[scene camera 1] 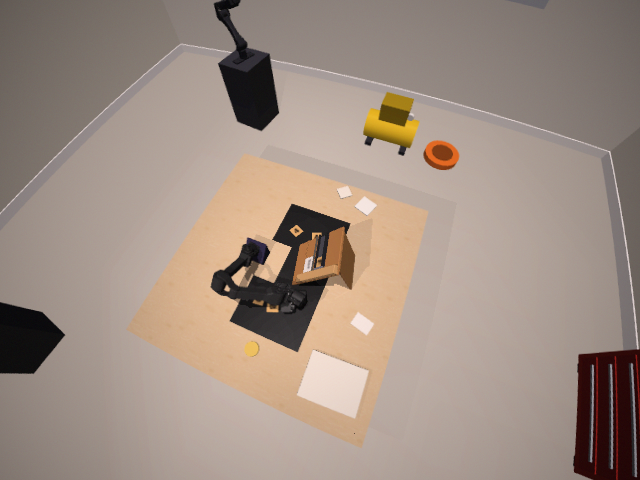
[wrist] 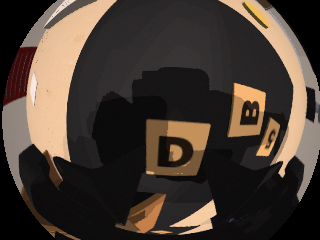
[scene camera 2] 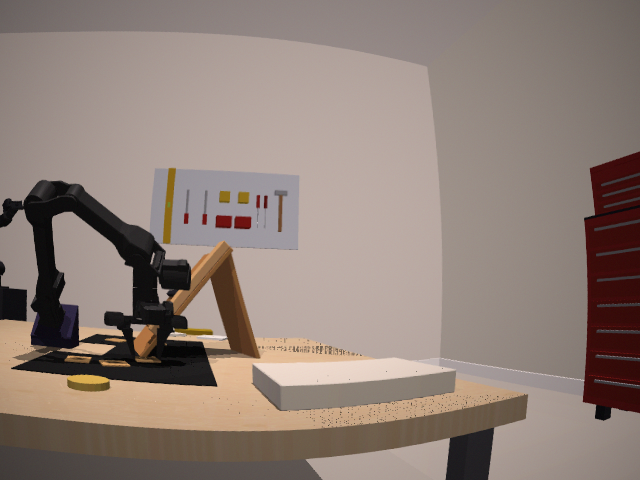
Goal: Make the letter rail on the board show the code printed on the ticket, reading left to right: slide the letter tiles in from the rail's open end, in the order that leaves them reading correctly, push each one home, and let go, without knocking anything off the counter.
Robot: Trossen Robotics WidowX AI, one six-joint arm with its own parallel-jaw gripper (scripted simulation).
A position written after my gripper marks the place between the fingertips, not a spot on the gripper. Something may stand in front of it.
My gripper [scene camera 2: 146,359] holds a letter tile [wrist: 174,147]. Also in view: a letter tile [wrist: 247,113], a white slab [scene camera 2: 291,386] and a black mat [scene camera 2: 185,362].
The white slab is seen too in scene camera 1 [scene camera 1: 333,383]. My gripper shows as well in the wrist view [wrist: 175,151]. The black mat also shows in the wrist view [wrist: 132,68].
